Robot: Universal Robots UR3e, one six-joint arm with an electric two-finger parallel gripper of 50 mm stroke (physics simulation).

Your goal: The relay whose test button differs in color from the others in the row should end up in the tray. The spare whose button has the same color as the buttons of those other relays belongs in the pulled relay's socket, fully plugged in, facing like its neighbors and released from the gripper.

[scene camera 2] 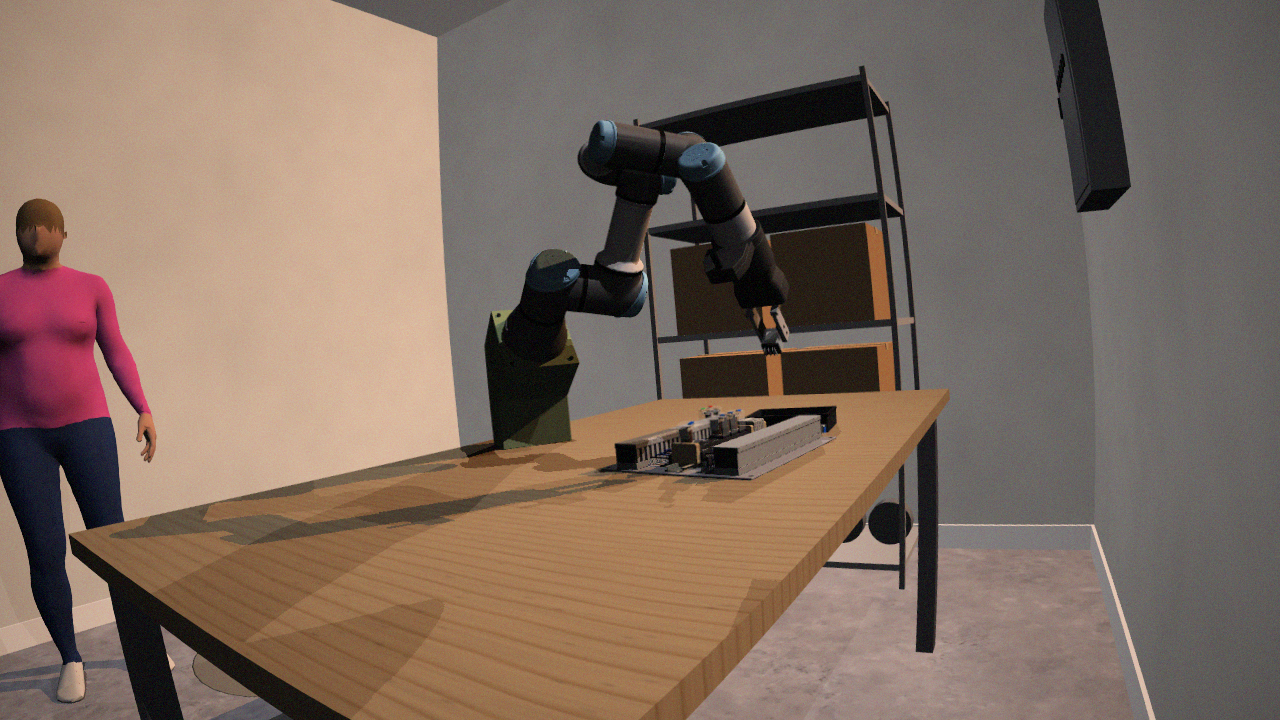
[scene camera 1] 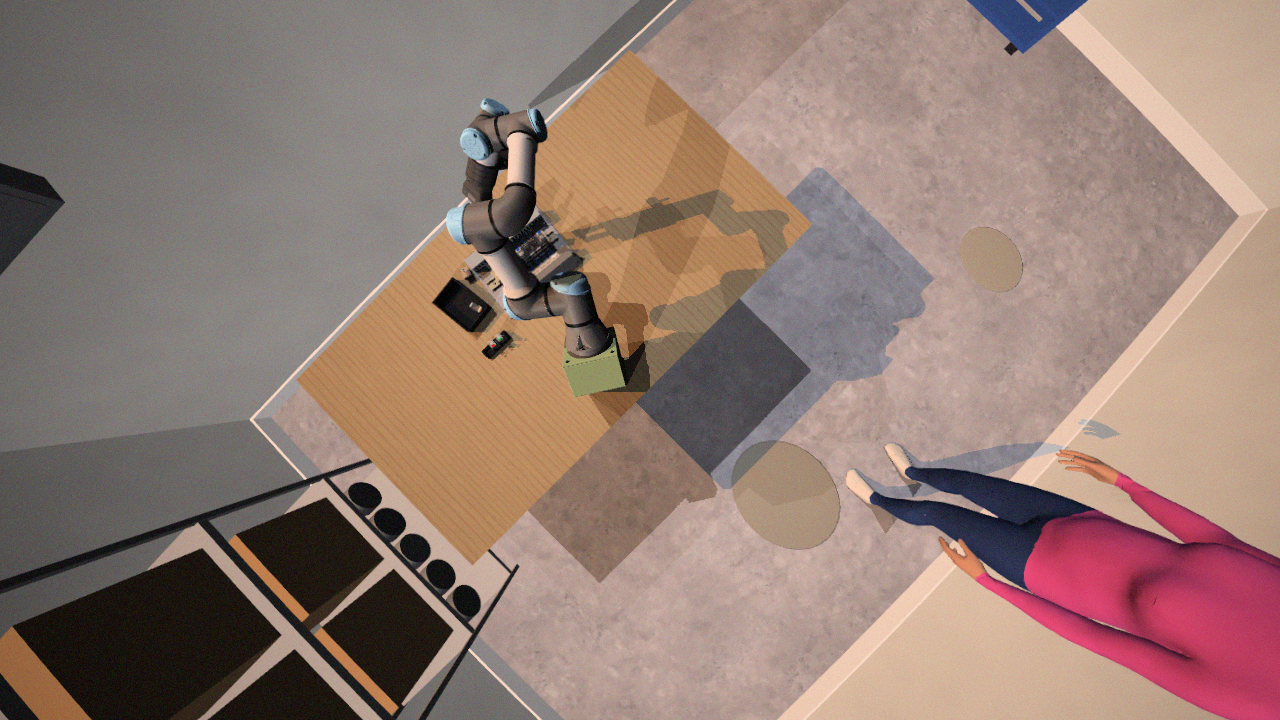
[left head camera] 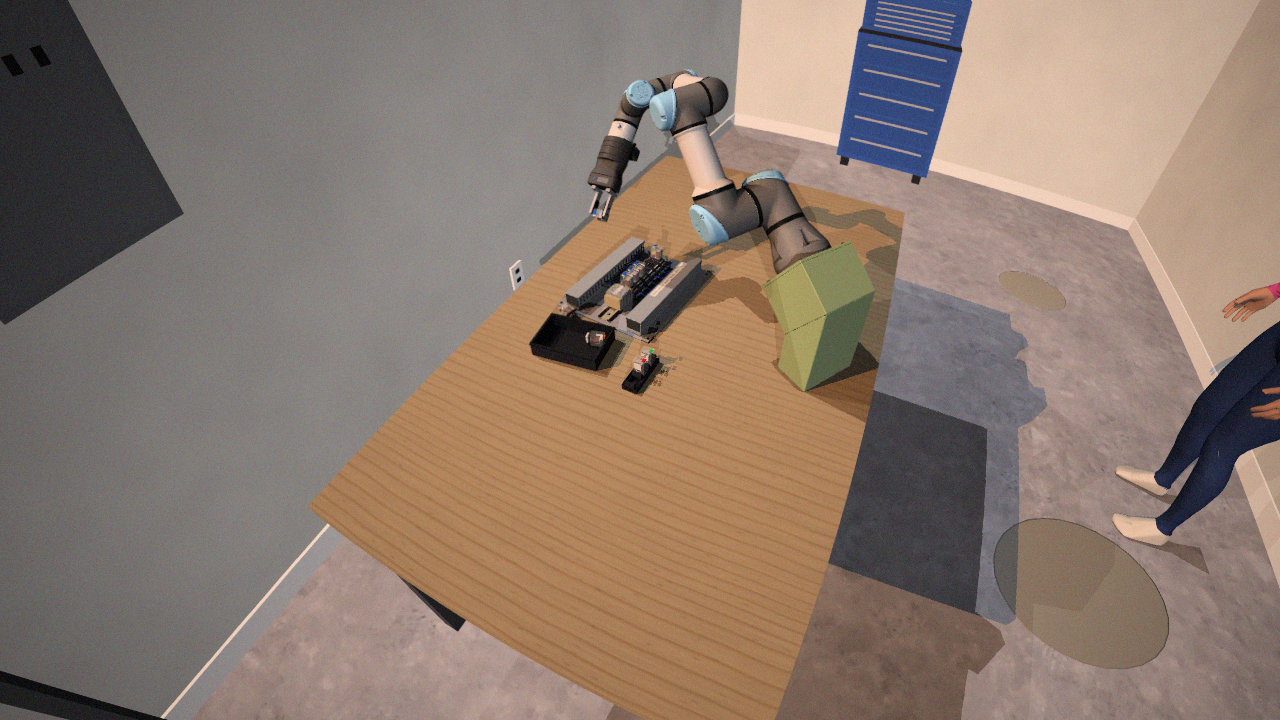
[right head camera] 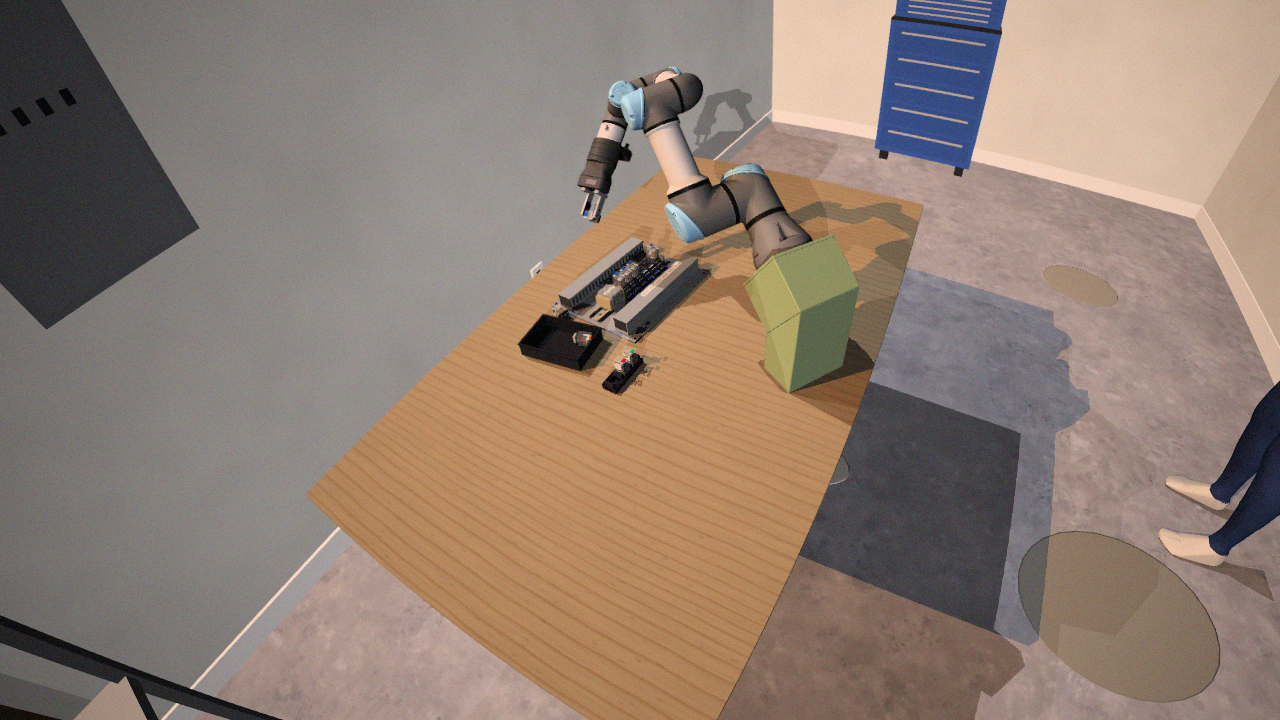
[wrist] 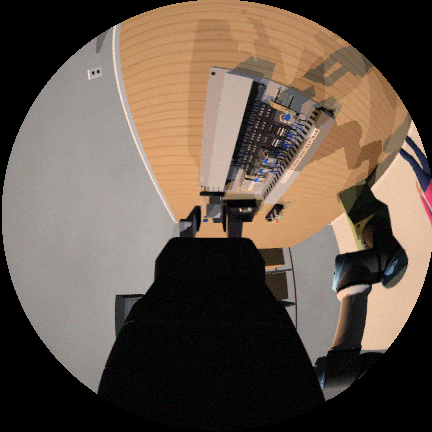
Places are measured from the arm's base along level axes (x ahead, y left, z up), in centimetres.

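Pixels of known places: gripper, fingertip midpoint: (scene camera 2: pixel 775 338) (left head camera: pixel 598 215) (right head camera: pixel 589 217) (wrist: pixel 211 213); arm's base, origin of the base link: (scene camera 2: pixel 534 336) (scene camera 1: pixel 589 344) (left head camera: pixel 805 263) (right head camera: pixel 786 259) (wrist: pixel 375 234).
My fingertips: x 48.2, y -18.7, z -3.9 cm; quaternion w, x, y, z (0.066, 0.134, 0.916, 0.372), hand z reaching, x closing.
Note:
For each thing: its middle in the pictures, then the offset to it from my fingertips. "spot": a spot on its surface instead.
- relay with a blue button, body centre: (wrist: pixel 211 203) (scene camera 2: pixel 773 342) (left head camera: pixel 600 215) (right head camera: pixel 592 216) dy -1.2, dx -0.4, dz -0.6 cm
- panel's relay row, surface spot: (wrist: pixel 266 161) (left head camera: pixel 637 262) spot: dy +2.3, dx -9.9, dz -11.6 cm
- black tray, body centre: (scene camera 2: pixel 792 420) (left head camera: pixel 572 340) (right head camera: pixel 560 341) (wrist: pixel 232 211) (scene camera 1: pixel 462 305) dy +27.5, dx +0.7, dz -16.8 cm
- relay, body centre: (left head camera: pixel 595 338) (right head camera: pixel 583 338) (scene camera 1: pixel 477 307) dy +25.9, dx -4.3, dz -16.9 cm
- black spare holder, body centre: (left head camera: pixel 640 371) (right head camera: pixel 622 371) (scene camera 1: pixel 496 344) (wrist: pixel 273 213) dy +34.1, dx -16.0, dz -17.4 cm
My gripper (left head camera: pixel 599 212) (right head camera: pixel 590 214) (scene camera 2: pixel 772 341) (wrist: pixel 211 213) is shut on a relay with a blue button (wrist: pixel 215 206), high above the table beyond the panel and tilted. In scene camera 1 the arm hides it. The panel's relay row (left head camera: pixel 640 272) (wrist: pixel 266 161) shows several blue buttons and a gap of dark sockets between relays. A black tray (left head camera: pixel 561 357) (right head camera: pixel 549 359) (scene camera 1: pixel 452 317) holds one relay (left head camera: pixel 595 337) (right head camera: pixel 581 338) (scene camera 1: pixel 475 307), its button colour unclear. A black spare holder (left head camera: pixel 634 381) (right head camera: pixel 614 383) (scene camera 1: pixel 488 351) carries spares with red and green buttons.
Grey wire ducts (left head camera: pixel 605 272) (wrist: pixel 226 131) stand along both sides of the relay row. The green robot base (left head camera: pixel 823 313) (scene camera 1: pixel 594 371) stands at the table edge. A grey wall (wrist: pixel 65 200) runs close beside the gripper's side of the table. A person (scene camera 2: pixel 62 358) stands away from the table.

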